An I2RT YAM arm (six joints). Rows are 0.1 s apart.
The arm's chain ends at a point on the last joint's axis. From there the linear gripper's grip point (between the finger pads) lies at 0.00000 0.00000 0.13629 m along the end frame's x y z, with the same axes.
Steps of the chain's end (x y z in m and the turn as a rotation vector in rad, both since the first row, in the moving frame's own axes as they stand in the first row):
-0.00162 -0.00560 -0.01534 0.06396 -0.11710 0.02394
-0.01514 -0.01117 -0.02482 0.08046 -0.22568 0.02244
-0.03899 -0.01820 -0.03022 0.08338 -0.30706 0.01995
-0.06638 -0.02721 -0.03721 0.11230 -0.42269 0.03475
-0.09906 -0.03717 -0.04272 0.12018 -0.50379 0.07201
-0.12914 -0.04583 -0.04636 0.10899 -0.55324 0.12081
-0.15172 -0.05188 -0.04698 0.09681 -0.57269 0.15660
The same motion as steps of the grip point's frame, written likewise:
-0.01743 -0.01448 -0.01655 0.06396 -0.11710 0.02394
-0.04548 -0.02237 -0.02871 0.08046 -0.22568 0.02244
-0.08002 -0.02979 -0.03706 0.08338 -0.30706 0.01995
-0.12190 -0.04301 -0.05004 0.11230 -0.42269 0.03475
-0.16406 -0.05523 -0.06059 0.12018 -0.50379 0.07201
-0.19956 -0.06430 -0.06743 0.10899 -0.55324 0.12081
-0.22415 -0.07022 -0.06928 0.09681 -0.57269 0.15660

